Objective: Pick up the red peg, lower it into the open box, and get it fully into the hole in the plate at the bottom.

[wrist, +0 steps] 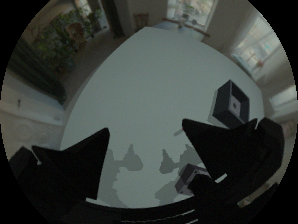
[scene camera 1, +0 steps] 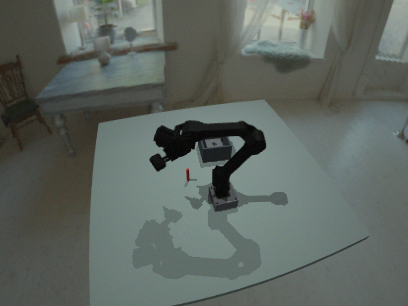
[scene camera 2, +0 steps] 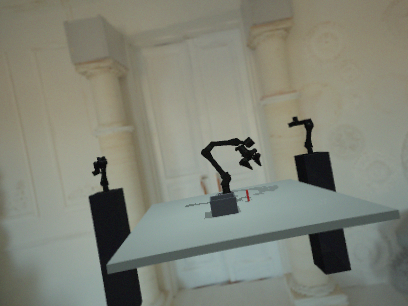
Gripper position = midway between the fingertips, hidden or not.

Observation:
I see my gripper (wrist: 146, 127) and a grey box (wrist: 222, 111).

